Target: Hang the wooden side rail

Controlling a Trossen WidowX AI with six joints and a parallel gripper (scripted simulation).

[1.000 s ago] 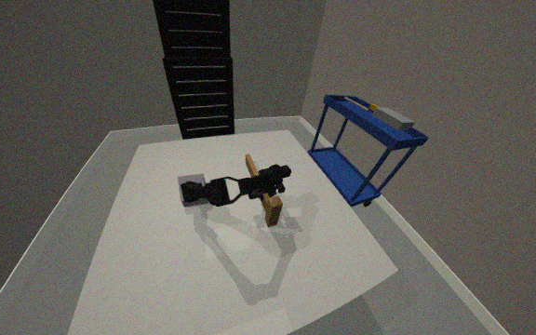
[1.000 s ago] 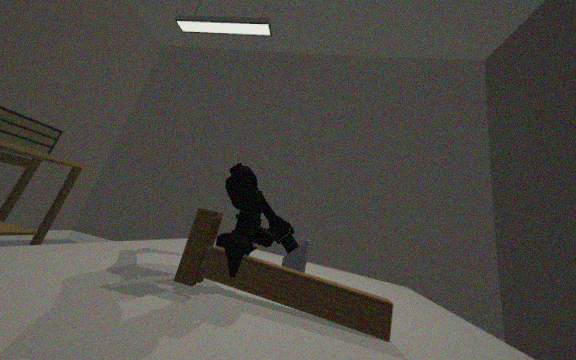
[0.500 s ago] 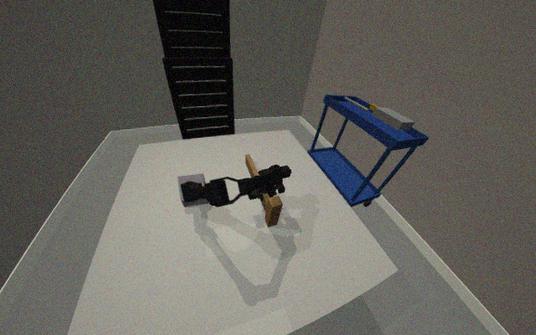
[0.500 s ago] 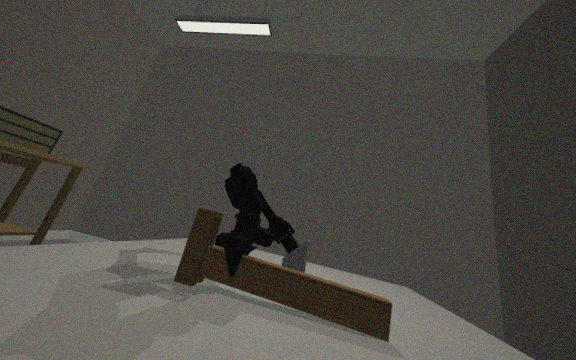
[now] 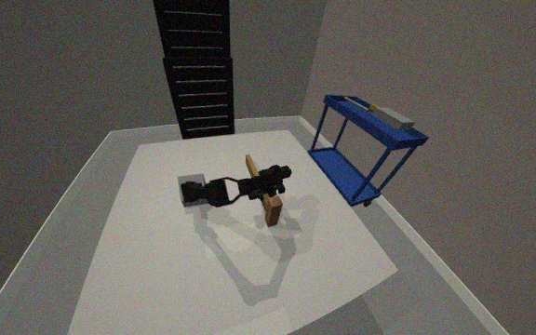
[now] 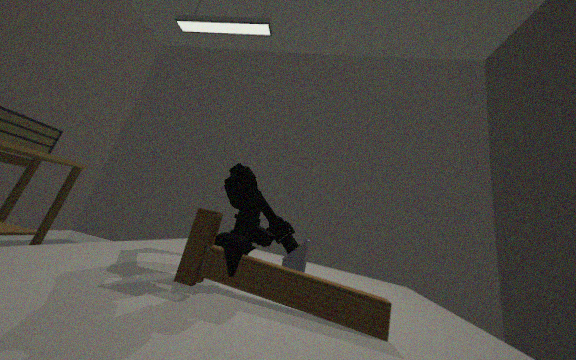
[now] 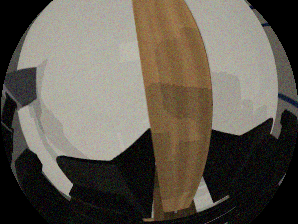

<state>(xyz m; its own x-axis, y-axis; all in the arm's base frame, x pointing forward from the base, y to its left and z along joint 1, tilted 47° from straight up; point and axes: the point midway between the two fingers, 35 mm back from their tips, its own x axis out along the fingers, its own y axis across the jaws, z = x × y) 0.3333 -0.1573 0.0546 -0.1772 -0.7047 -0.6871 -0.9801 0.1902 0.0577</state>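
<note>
Now: the headboard post 110 mm to the right of my gripper tip, 40 mm above it and 10 mm behind it.
</note>
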